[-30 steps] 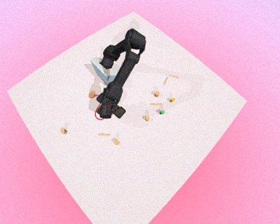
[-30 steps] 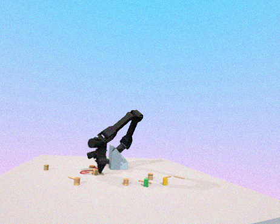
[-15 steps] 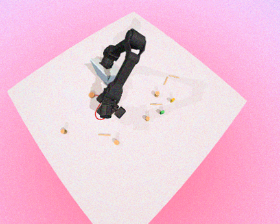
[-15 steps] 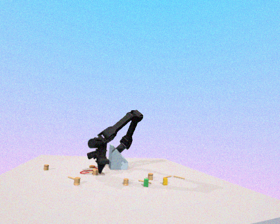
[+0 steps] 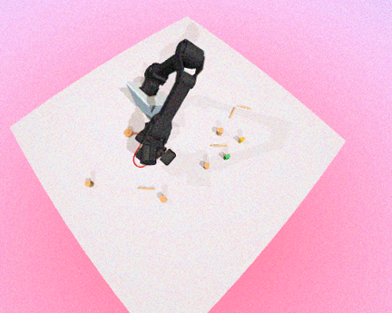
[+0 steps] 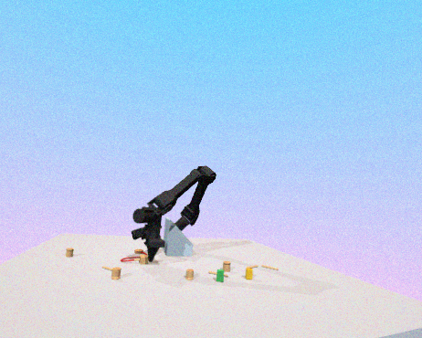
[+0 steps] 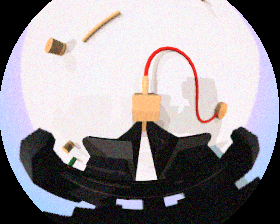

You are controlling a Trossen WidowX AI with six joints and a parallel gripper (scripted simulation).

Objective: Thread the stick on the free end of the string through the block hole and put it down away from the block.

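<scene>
Right now the wooden block is 3 cm to the right of my gripper tip and 1 cm above it. From my gripper tip the other things lie so: green piece (26 cm ahead, 19 cm to the left, 1 cm above); then thin wooden stick (4 cm to the right, 1 cm above); then round wooden button (19 cm behind, 2 cm to the right).
</scene>
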